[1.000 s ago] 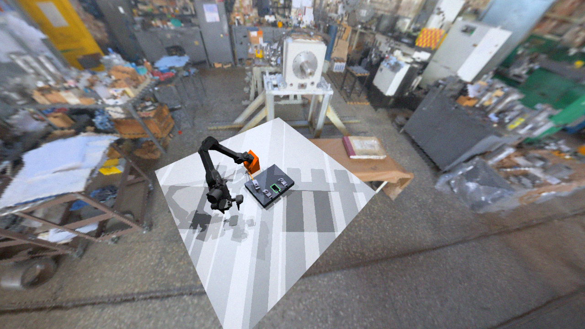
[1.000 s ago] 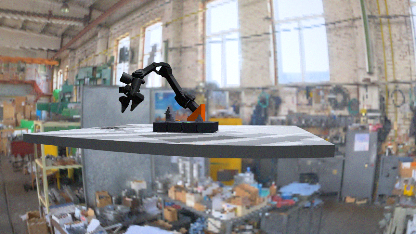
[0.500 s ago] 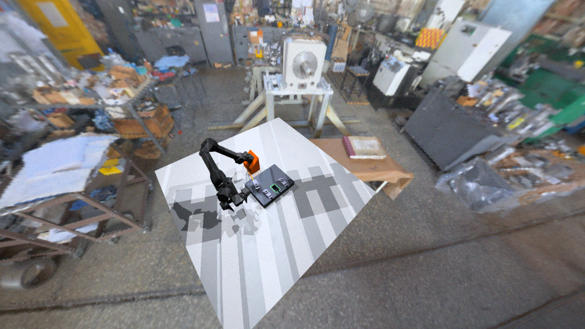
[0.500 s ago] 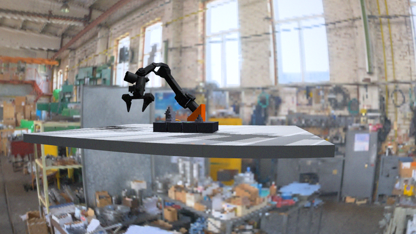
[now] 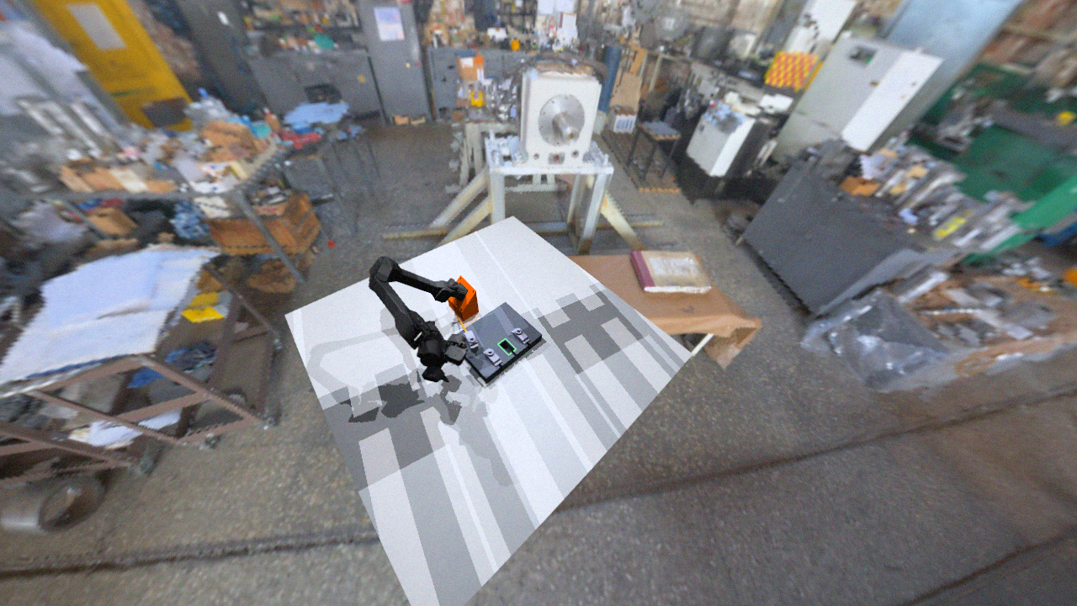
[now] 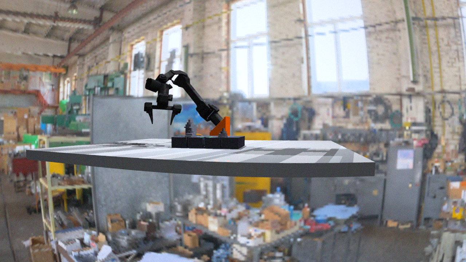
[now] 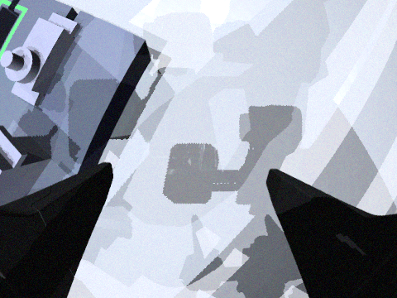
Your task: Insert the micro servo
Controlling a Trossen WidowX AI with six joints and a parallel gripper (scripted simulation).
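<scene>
Now: gripper tip 9 cm past the dark deck, 23 cm to the right of it and 8 cm above it.
</scene>
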